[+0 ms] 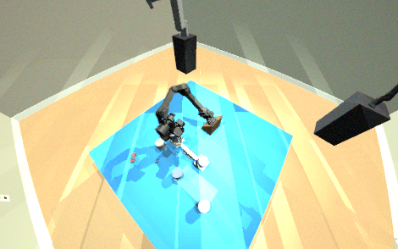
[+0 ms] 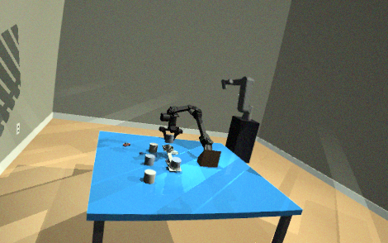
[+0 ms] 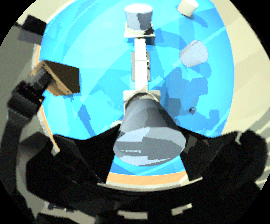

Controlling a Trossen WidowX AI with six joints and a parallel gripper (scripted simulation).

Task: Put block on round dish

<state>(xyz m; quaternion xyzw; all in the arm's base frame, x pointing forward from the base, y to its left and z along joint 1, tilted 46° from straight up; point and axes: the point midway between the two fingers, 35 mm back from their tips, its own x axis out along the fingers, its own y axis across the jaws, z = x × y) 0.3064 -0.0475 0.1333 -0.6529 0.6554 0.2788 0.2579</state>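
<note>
Now: the grey block 5 cm below my gripper tip and 1 cm to the left of it. From my gripper tip the other things lie so: small red thing: 32 cm ahead, 17 cm to the right, 13 cm below; then round dish: 14 cm below, 10 cm to the right, 8 cm behind.
</note>
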